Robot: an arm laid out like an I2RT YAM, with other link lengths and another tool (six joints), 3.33 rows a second.
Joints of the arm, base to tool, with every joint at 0 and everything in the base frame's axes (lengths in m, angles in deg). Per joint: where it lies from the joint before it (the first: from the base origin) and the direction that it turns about. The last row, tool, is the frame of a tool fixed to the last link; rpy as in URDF.
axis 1: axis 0 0 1 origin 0.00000 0.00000 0.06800
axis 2: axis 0 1 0 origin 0.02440 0.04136 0.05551
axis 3: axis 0 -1 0 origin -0.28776 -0.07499 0.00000
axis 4: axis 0 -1 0 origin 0.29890 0.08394 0.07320
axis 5: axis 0 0 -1 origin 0.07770 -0.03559 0.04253
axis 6: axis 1 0 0 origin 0.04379 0.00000 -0.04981
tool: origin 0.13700 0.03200 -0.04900 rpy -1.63 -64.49 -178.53
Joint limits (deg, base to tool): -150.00..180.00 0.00..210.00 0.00..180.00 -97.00..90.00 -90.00..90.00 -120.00..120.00
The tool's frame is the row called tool.
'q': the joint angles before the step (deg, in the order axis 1, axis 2, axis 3, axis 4, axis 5, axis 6). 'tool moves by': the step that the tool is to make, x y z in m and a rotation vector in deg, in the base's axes. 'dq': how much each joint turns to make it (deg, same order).
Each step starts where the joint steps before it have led.
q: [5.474 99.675 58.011 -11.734 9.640 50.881]
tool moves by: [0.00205 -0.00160 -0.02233 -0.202 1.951 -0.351]
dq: [-0.162 3.495 0.524 0.985 0.125 0.146]
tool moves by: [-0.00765 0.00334 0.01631 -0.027 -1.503 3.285]
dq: [-0.214 -3.490 -1.579 0.040 -1.904 -2.975]
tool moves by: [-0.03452 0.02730 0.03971 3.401 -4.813 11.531]
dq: [0.173 -10.372 -6.294 1.418 -9.488 -6.917]
